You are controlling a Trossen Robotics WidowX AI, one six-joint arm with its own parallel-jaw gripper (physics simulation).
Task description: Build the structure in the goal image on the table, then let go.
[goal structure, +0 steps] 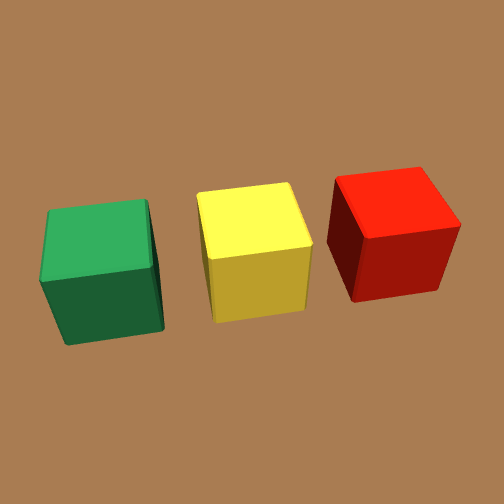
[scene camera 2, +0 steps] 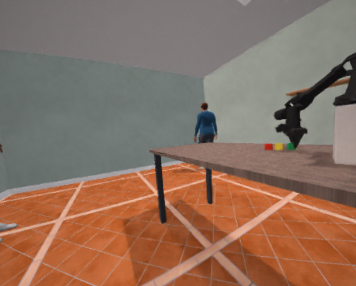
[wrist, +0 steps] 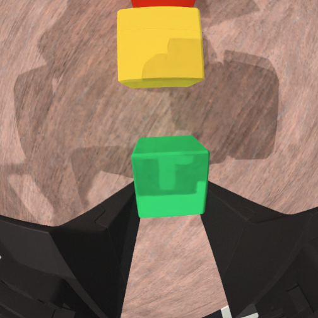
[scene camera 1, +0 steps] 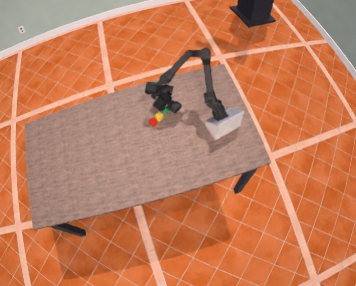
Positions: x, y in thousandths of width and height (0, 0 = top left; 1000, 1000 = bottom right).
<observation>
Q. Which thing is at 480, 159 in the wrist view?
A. A yellow cube.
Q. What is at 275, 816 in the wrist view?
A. My gripper.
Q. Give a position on a green cube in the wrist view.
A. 536, 546
</observation>
